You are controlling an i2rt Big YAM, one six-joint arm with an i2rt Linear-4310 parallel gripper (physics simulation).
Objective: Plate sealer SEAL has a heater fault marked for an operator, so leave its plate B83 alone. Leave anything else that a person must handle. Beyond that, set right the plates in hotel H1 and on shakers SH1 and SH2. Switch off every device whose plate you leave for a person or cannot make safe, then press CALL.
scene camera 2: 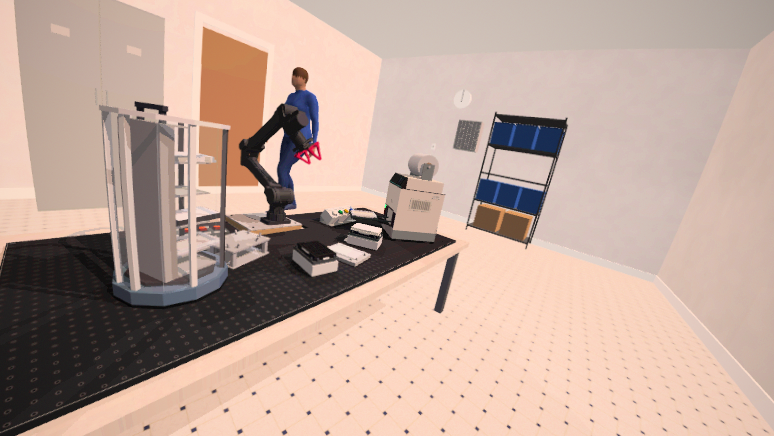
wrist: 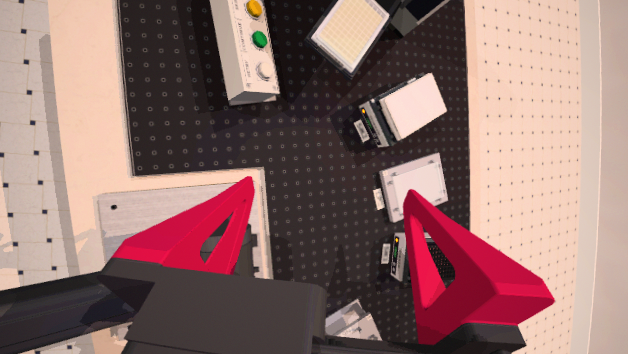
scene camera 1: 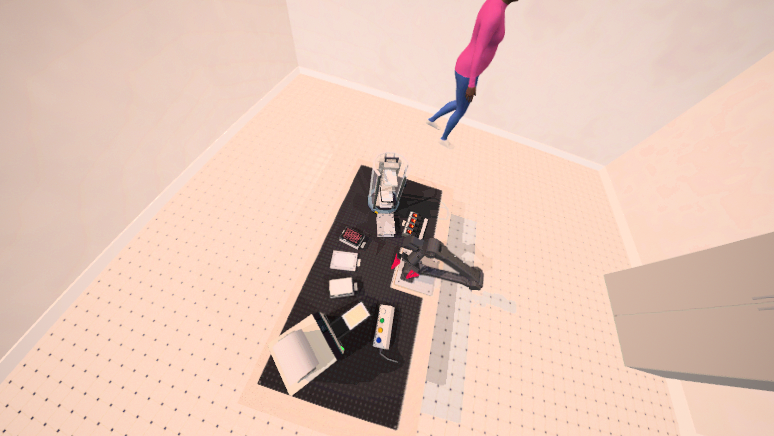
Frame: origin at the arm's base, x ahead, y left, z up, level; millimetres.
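Seen in the pictures: gripper, fingertip midpoint: [scene camera 2: 315, 162] [wrist: 328, 190] [scene camera 1: 398, 273]; arm's base, link origin: [scene camera 2: 275, 221] [wrist: 219, 239] [scene camera 1: 408, 272].
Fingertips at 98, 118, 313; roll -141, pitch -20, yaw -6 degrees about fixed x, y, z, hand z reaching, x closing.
Note:
Offsets run from my fingertips to a thing's top centre, as dx, dy, dz. "spot": to the spot under its first point.
My gripper [scene camera 1: 403, 268] [scene camera 2: 314, 159] [wrist: 328, 190] is open and empty, high above the table near the arm's base. Shaker SH2 bears a white-topped plate @(+277, +122, -247) [scene camera 1: 340, 287] [scene camera 2: 366, 230] [wrist: 414, 106]. Shaker SH1 [scene camera 2: 315, 265] [wrist: 397, 257] bears a dark plate @(+345, -210, -260) [scene camera 1: 352, 236] [scene camera 2: 315, 250], partly behind a finger in the wrist view. Sealer SEAL [scene camera 1: 319, 346] [scene camera 2: 415, 208] has a pale yellow plate @(+134, +243, -224) [scene camera 1: 355, 315] [wrist: 352, 32] on its extended tray. The hotel tower @(+240, -595, +118) [scene camera 2: 146, 200] holds plates on several levels. The button box @(-44, +240, -245) [scene camera 1: 382, 338] [scene camera 2: 333, 218] [wrist: 240, 60] has white, green, yellow and blue buttons.
A low white nest @(spot: +330, -44, -306) [scene camera 1: 344, 260] [scene camera 2: 349, 253] [wrist: 417, 180] lies between the shakers. A raised white stand [scene camera 1: 385, 224] [scene camera 2: 246, 247] is beside the tower. A strip with several orange-red switches @(spot: -20, -459, -276) [scene camera 1: 412, 223] lies near the arm. One person [scene camera 1: 482, 48] walks beyond the tower, another [scene camera 2: 306, 108] behind the arm.

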